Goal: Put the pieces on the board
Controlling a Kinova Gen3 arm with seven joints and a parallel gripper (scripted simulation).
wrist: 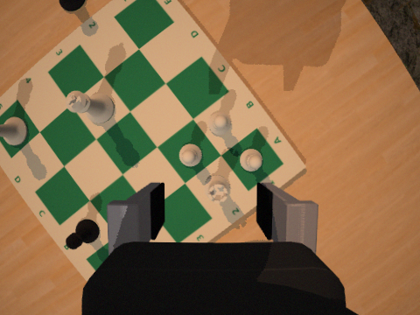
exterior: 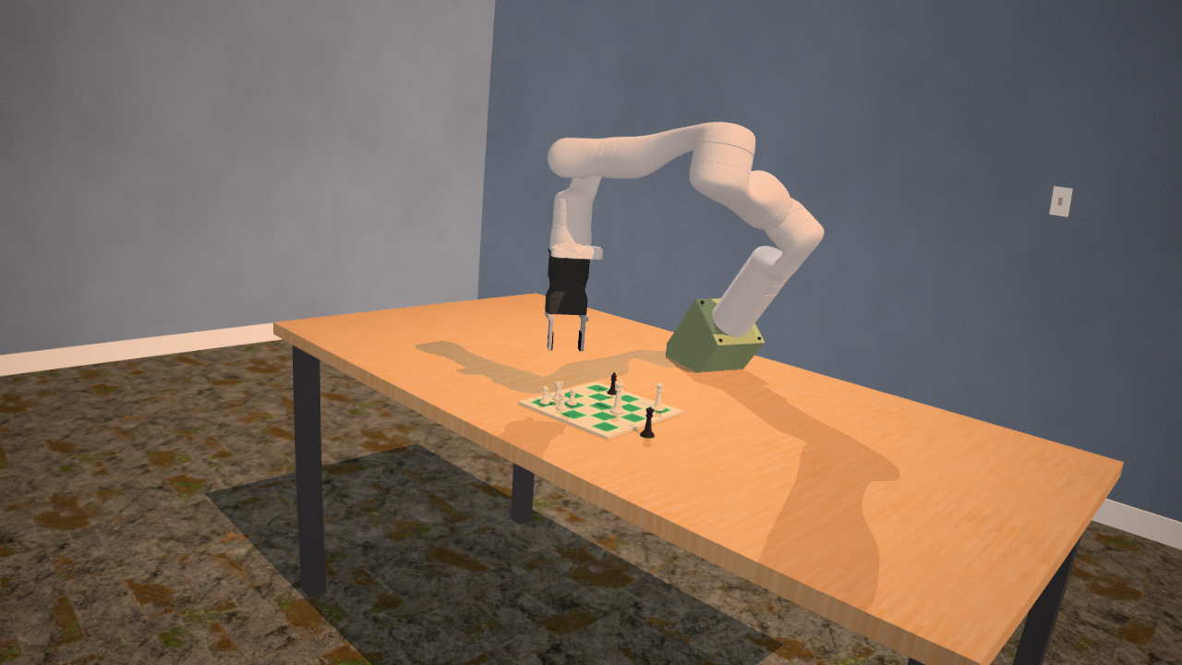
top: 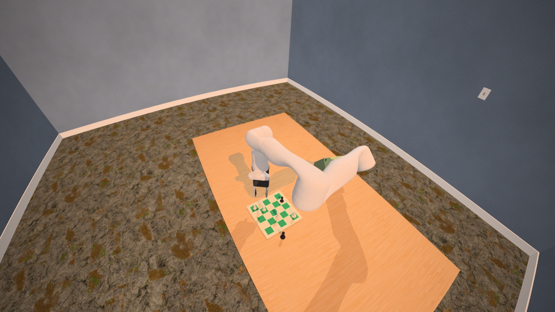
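The black queen lies 210 mm to the left of my hand, 100 mm below it and 30 mm behind it. Round my hand: white king 100 mm to the left, 80 mm below, 50 mm behind; then chessboard 120 mm below, 60 mm to the left, 50 mm behind; then white rook 100 mm below, 10 mm to the right.
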